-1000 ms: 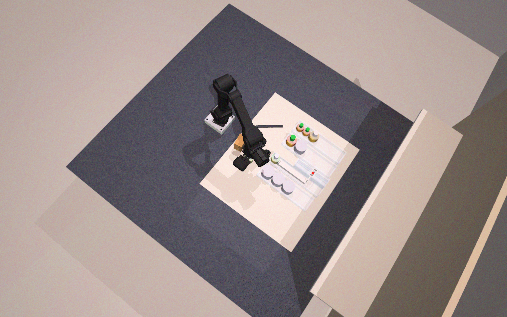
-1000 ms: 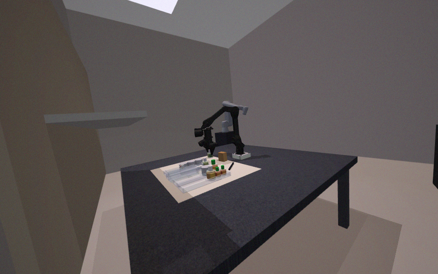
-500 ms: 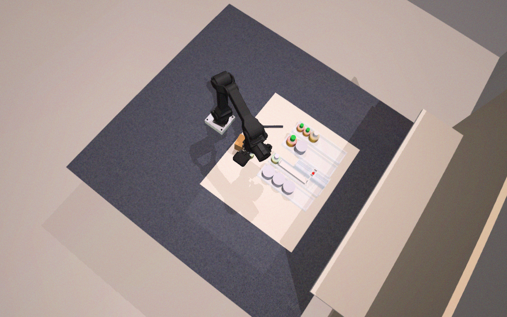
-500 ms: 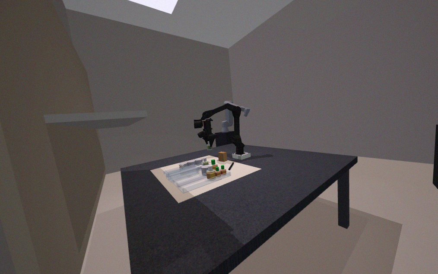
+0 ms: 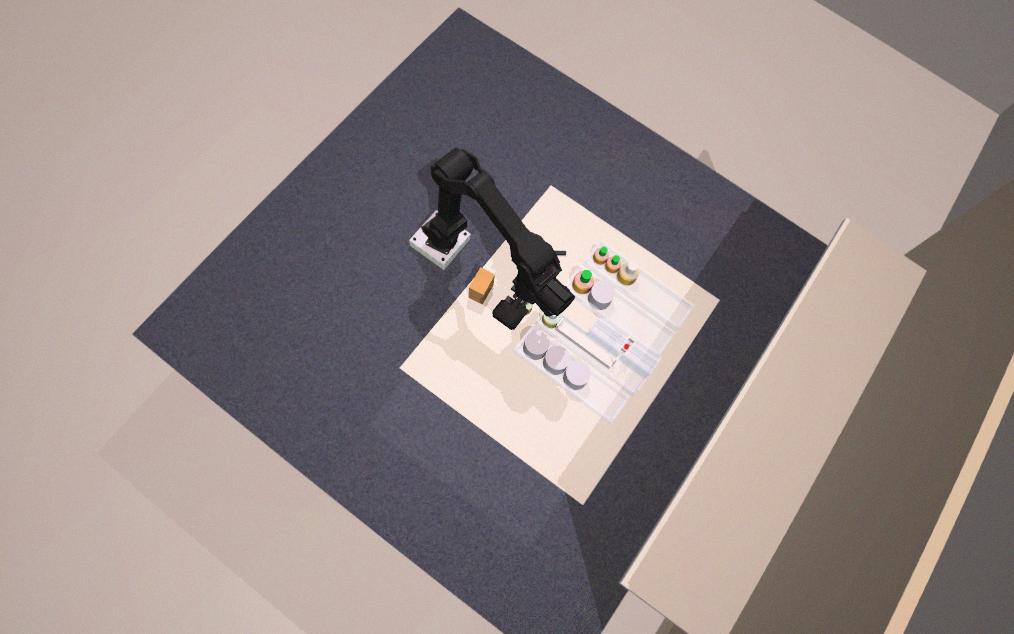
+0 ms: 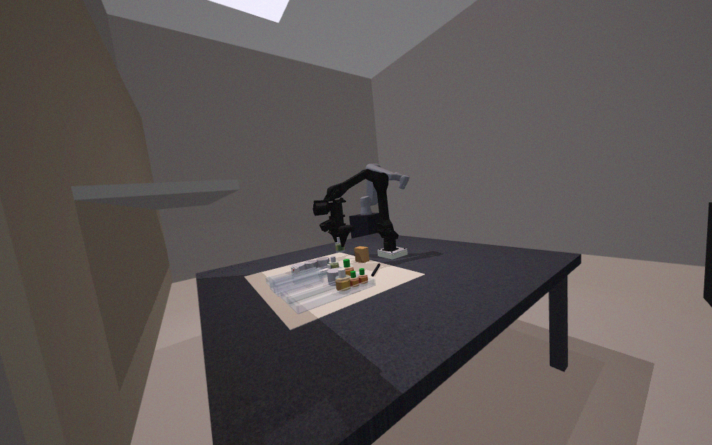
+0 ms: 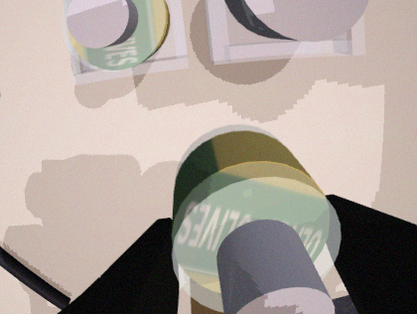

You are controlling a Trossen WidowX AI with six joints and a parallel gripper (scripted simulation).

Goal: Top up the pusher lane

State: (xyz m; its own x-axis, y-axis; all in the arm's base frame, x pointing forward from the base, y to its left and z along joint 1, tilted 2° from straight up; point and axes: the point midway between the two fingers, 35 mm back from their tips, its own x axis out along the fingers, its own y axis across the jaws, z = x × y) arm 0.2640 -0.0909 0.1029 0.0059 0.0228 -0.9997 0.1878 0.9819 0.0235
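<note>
Right now my gripper tip is 120 mm past the orange box, 20 mm to the right of it and 70 mm above it. From my gripper tip the other things lie so: black rod (30 mm behind, 180 mm to the left, 100 mm below); sprung lane (230 mm ahead, 20 mm to the left, 80 mm below); red mark (260 mm ahead, 30 mm to the left, 30 mm below).
</note>
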